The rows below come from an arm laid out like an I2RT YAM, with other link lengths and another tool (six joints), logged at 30 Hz.
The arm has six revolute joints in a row. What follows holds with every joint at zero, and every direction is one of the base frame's. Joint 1 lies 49.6 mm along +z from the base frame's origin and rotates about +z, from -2.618 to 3.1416 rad. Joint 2 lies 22.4 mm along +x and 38 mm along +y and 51 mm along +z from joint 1 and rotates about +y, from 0 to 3.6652 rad. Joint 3 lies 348.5 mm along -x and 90.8 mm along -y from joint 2 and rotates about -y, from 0 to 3.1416 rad. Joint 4 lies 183.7 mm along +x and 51.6 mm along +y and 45 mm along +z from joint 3 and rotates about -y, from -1.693 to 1.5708 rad. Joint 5 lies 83.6 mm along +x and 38.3 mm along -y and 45.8 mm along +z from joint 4 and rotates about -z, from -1.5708 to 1.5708 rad. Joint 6 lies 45.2 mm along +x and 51.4 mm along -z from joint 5 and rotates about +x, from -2.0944 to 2.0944 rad. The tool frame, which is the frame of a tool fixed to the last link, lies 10 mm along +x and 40 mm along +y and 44 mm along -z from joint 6; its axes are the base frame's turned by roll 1.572, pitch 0.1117 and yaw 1.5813 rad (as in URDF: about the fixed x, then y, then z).
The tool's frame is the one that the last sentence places.
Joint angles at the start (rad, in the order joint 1, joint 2, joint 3, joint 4, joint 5, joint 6):
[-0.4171, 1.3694, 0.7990, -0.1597, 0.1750, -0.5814]
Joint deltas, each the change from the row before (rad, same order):
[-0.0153, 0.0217, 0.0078, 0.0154, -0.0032, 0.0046]
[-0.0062, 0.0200, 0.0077, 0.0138, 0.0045, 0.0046]
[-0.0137, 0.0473, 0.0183, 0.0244, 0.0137, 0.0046]
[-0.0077, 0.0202, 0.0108, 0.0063, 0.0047, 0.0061]
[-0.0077, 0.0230, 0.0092, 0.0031, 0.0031, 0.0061]
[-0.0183, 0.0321, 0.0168, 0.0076, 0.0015, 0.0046]
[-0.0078, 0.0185, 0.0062, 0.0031, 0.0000, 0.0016]
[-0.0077, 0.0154, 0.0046, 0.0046, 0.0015, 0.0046]
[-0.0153, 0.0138, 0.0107, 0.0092, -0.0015, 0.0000]
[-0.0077, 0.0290, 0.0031, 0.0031, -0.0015, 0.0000]
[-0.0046, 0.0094, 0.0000, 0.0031, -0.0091, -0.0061]
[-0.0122, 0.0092, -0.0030, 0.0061, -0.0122, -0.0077]
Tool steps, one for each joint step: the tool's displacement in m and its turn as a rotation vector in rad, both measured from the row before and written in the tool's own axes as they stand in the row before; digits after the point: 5 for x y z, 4 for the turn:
[-0.00351, 0.00158, 0.00560, 0.0053, -0.0061, 0.0150]
[-0.00248, 0.00238, 0.00527, 0.0051, -0.0075, 0.0090]
[-0.00523, 0.00411, 0.01233, 0.0197, -0.0147, 0.0129]
[-0.00244, 0.00187, 0.00516, 0.0096, -0.0056, 0.0107]
[-0.00154, 0.00104, 0.00568, 0.0144, 0.0003, 0.0093]
[-0.00444, 0.00132, 0.00836, 0.0169, -0.0056, 0.0155]
[-0.00127, 0.00013, 0.00477, 0.0114, 0.0017, 0.0052]
[-0.00125, 0.00005, 0.00417, 0.0099, -0.0012, 0.0087]
[-0.00437, 0.00070, 0.00423, 0.0026, -0.0099, 0.0116]
[0.00035, -0.00127, 0.00745, 0.0210, 0.0111, 0.0010]
[-0.00012, -0.00078, 0.00250, 0.0018, 0.0088, -0.0041]
[-0.00115, -0.00257, 0.00272, 0.0037, 0.0076, -0.0002]

